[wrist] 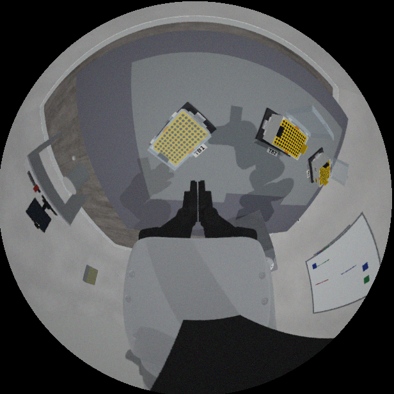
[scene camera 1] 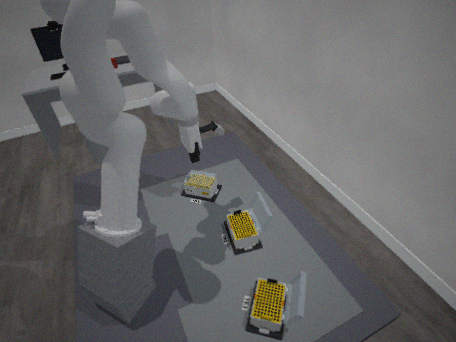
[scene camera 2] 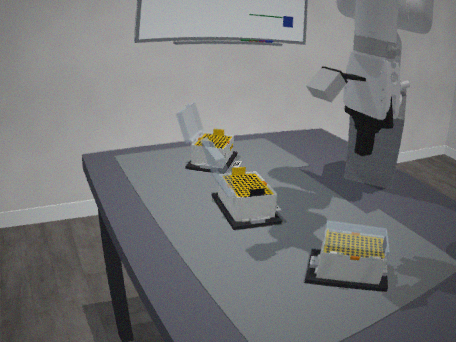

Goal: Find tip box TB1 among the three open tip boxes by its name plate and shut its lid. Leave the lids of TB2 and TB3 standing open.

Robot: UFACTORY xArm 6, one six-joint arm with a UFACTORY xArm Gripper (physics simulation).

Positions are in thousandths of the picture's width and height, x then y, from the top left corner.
Labels:
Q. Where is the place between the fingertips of the gripper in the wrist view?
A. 501,481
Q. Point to a tip box TB2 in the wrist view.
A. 689,306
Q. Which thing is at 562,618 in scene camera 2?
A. A tip box TB2.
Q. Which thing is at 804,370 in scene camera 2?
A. The gripper.

